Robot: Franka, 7 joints.
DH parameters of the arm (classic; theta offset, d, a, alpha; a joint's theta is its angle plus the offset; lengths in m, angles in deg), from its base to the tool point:
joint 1: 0 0.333 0 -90
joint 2: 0 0 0 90
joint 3: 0 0.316 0.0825 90
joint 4: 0 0 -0.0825 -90
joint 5: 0 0.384 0 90
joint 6: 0 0 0.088 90
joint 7: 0 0.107 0 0
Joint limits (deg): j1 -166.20..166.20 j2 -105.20..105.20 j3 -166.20..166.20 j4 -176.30..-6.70 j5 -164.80..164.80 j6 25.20..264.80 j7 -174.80..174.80
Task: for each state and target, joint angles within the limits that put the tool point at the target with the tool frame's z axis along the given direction. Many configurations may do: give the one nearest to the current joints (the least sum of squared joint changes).
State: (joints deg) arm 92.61 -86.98 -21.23 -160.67 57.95 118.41 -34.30
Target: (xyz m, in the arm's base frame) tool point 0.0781 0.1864 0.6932 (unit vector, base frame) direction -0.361 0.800 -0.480
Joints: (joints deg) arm 77.51 -73.20 -9.07 -145.88 33.12 118.91 -34.30
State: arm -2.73 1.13 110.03 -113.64 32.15 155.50 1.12
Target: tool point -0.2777 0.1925 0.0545 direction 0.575 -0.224 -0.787
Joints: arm 10.29 -36.91 145.56 -146.34 24.82 135.16 1.12
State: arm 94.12 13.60 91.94 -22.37 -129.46 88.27 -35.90
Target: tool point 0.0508 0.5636 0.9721 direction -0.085 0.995 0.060
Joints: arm 60.79 49.09 127.10 -30.69 -106.16 130.24 -35.90
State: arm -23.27 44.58 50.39 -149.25 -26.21 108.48 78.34
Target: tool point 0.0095 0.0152 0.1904 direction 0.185 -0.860 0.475
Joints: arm 3.32 46.01 45.62 -174.26 -29.93 59.71 78.34
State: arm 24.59 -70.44 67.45 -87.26 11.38 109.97 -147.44
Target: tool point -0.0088 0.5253 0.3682 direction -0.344 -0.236 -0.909
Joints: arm -14.69 -38.66 90.31 -116.99 51.53 88.13 -147.44
